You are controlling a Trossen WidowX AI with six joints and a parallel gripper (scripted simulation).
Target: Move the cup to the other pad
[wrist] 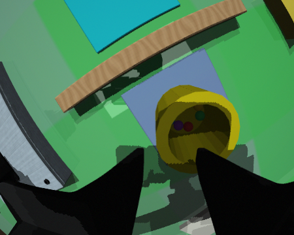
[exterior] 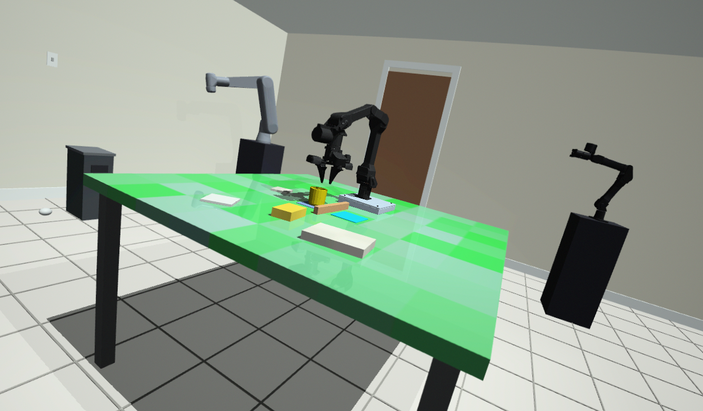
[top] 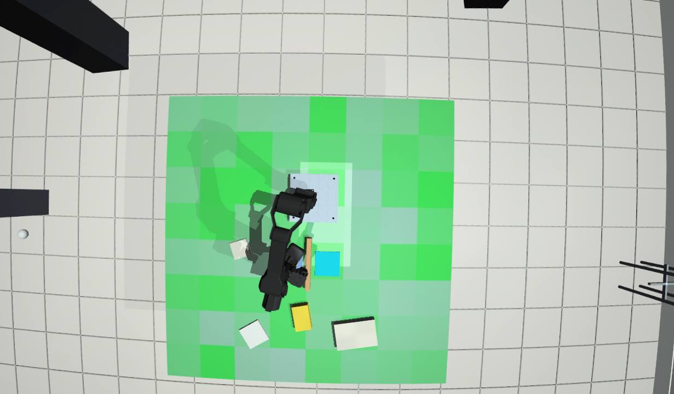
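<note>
The olive-yellow cup is 60 mm below my gripper tip, 20 mm ahead of it and 10 mm to the right of it. Round my gripper tip: blue pad: 100 mm below, 30 mm ahead, 20 mm to the right; wooden bar: 90 mm below, 70 mm to the left, 30 mm ahead; cyan pad: 150 mm to the left, 100 mm below, 40 mm ahead.
</note>
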